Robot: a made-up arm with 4 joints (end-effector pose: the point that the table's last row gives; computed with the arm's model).
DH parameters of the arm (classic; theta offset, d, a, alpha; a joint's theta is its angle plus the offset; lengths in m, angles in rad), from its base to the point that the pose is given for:
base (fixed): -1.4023 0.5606 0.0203 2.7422
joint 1: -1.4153 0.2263 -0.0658 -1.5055
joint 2: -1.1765 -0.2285 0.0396 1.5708
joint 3: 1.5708 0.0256 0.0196 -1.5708
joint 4: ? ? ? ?
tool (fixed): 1.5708 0.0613 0 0
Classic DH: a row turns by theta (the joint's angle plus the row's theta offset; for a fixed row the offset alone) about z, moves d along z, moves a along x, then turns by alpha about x.
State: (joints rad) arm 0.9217 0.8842 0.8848 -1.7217
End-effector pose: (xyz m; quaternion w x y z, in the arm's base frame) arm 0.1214 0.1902 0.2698 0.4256 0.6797 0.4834 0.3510
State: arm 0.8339 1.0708 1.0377 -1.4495
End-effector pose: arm 0.1107 0.1997 0.2582 0.4148 0.6877 0.5311 0.2700
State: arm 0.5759 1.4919 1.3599 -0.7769
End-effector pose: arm 0.0688 0.2214 0.2557 0.3500 0.7314 0.5690 0.1370
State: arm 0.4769 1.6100 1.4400 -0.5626
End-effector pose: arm 0.0483 0.2317 0.2613 0.3077 0.7466 0.5782 0.1166
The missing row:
joint 4: 0 0.0766 -0.0196 1.5708
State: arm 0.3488 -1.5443 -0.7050 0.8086
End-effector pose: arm -0.1119 0.1358 0.4369 0.8211 0.2904 -0.2352 -0.4314
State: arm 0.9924 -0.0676 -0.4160 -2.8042
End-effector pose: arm 0.0508 0.0963 0.3372 0.1954 0.6089 -0.1980 0.7429
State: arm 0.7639 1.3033 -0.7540 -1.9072
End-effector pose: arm -0.0241 0.1821 0.3351 0.0786 -0.1011 -0.6159 -0.7773
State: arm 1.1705 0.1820 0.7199 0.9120
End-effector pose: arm 0.0604 0.2068 0.2955 0.7965 -0.4186 -0.3798 0.2148
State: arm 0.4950 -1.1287 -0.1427 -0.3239
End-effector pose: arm -0.0309 0.2197 0.4164 0.8936 -0.2721 -0.1916 -0.3012
